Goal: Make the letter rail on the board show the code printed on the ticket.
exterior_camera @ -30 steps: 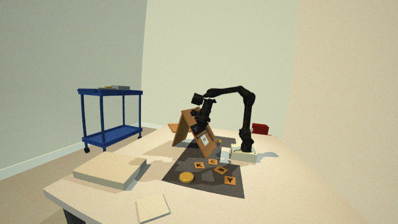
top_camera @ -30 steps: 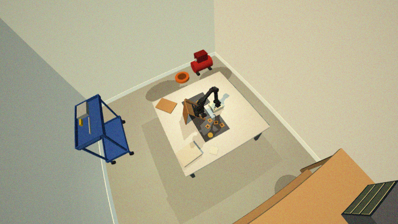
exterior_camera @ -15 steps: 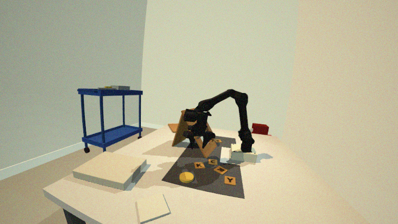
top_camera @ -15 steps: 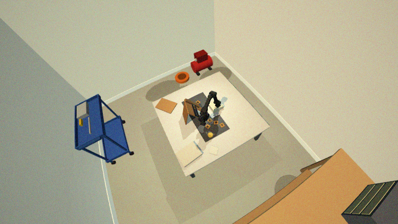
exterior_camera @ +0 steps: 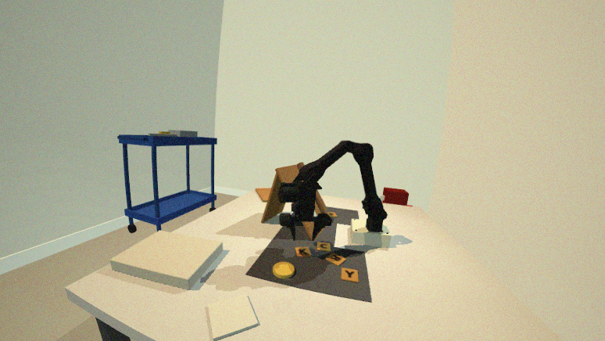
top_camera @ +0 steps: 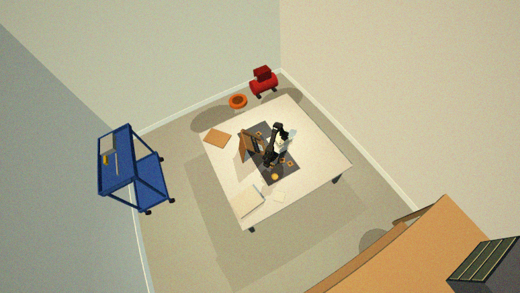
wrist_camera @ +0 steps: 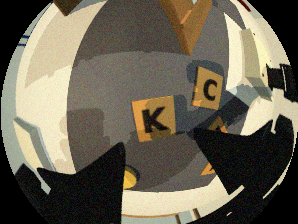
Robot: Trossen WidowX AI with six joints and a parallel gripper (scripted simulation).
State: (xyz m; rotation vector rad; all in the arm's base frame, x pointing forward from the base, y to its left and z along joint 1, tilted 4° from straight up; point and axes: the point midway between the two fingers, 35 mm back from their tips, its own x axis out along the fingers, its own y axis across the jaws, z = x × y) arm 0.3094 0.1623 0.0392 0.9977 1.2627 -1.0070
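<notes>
Now: the yellow disc 120 mm to the left of my gripper tip, 50 mm below it and 50 mm ahead of it. Round my gripper tip: pale pad (320 mm to the left, 150 mm ahead, 50 mm below); white ticket (210 mm to the right, 30 mm above, 20 mm behind); dark mat (190 mm to the right, 110 mm behind, 60 mm below).
</notes>
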